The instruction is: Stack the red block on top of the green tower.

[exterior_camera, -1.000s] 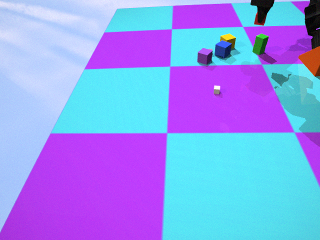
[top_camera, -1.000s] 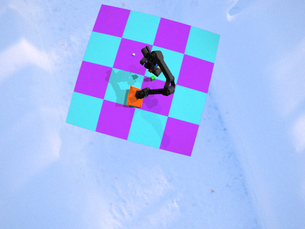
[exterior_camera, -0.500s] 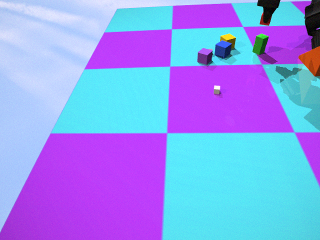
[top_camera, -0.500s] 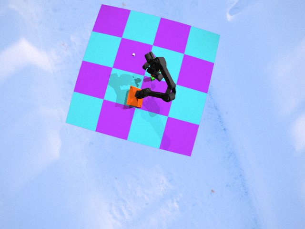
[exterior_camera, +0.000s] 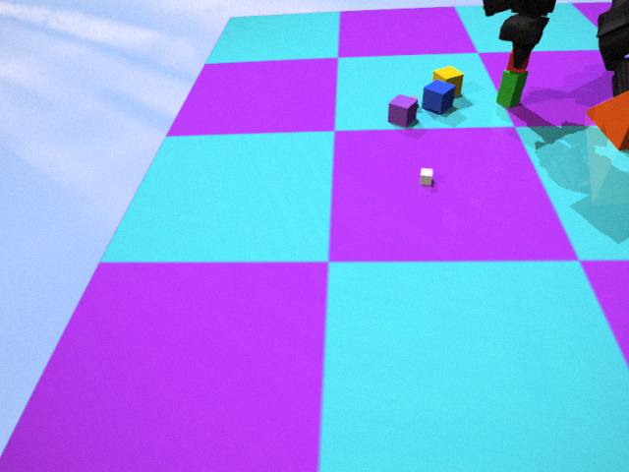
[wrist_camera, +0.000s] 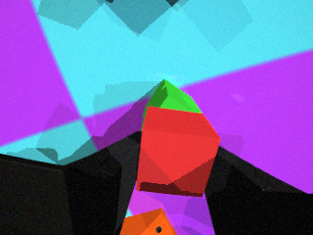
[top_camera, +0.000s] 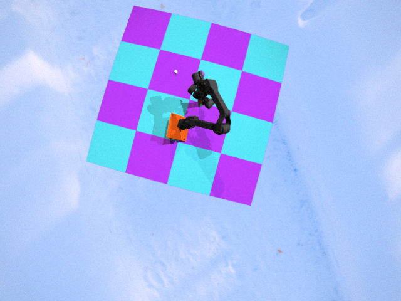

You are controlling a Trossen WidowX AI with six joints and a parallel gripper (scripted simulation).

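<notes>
Right now my gripper tip is 120 mm short of the yellow cube, 40 mm to the left of it and 60 mm above it. The rest, counted from my gripper tip: blue cube (140 mm ahead, 20 mm to the left, 60 mm below); purple cube (210 mm ahead, 70 mm to the left, 60 mm below); red block (10 mm above).
</notes>
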